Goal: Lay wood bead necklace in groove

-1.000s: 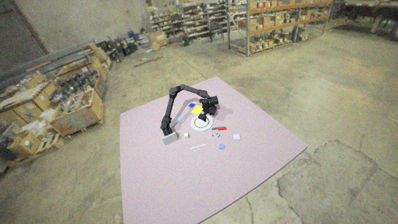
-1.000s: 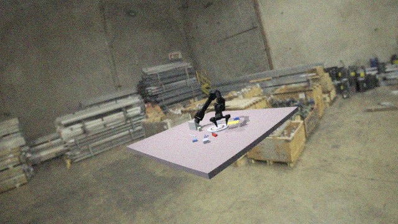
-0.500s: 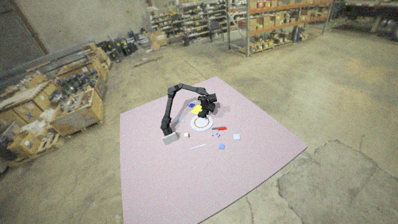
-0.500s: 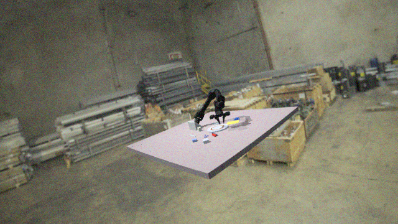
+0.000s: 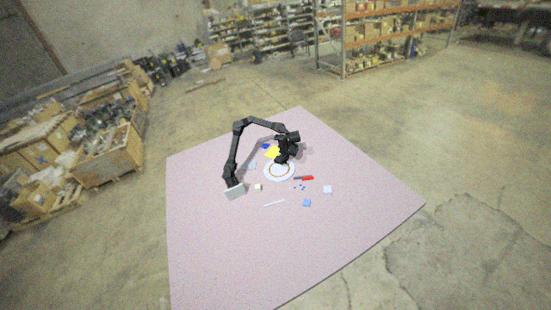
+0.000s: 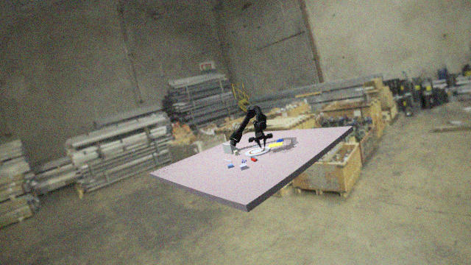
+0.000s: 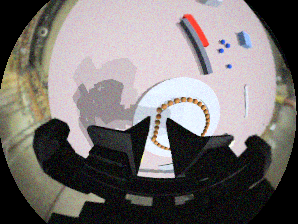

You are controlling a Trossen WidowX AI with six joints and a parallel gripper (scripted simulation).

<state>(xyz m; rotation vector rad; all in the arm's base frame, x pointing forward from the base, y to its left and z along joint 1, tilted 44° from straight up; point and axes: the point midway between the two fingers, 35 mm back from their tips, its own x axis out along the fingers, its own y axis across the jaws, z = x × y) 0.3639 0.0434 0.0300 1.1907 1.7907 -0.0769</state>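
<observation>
My gripper tip is now 17 cm to the right of the yellow sheet, 4 cm past it and 3 cm above it. From my gripper tip the other things lie so: cream cube 23 cm behind, 11 cm to the right, 2 cm below; then red-handled tool 15 cm to the right, 6 cm ahead, 3 cm below; then grey plate 23 cm behind, 12 cm to the left, 3 cm below.
</observation>
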